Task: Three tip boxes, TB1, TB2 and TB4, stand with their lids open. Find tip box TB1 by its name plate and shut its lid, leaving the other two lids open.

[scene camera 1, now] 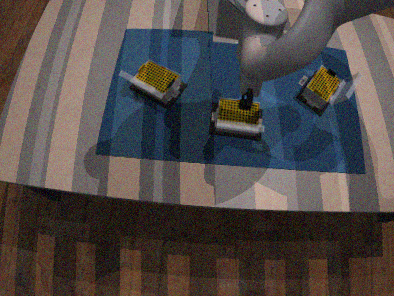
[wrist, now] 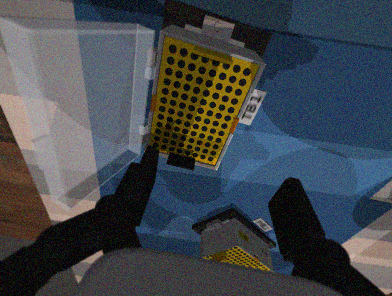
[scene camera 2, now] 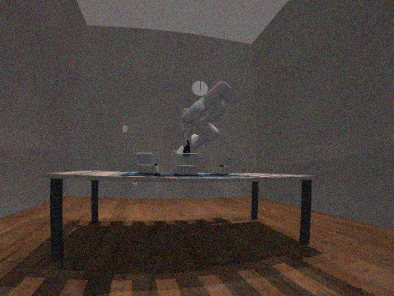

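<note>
Tip box TB1 is the middle box, with a yellow tip rack; its name plate reads TB1 in the wrist view. Its clear lid stands open on the front side, at left in the wrist view. My gripper is open and empty, low over the right end of TB1 in scene camera 1. In the wrist view, one fingertip shows by the box's lower left corner near the lid; whether it touches cannot be told.
A second box stands left, lid open. A third box stands right, lid open; its plate is too blurred to read. All stand on the blue mat on the striped table.
</note>
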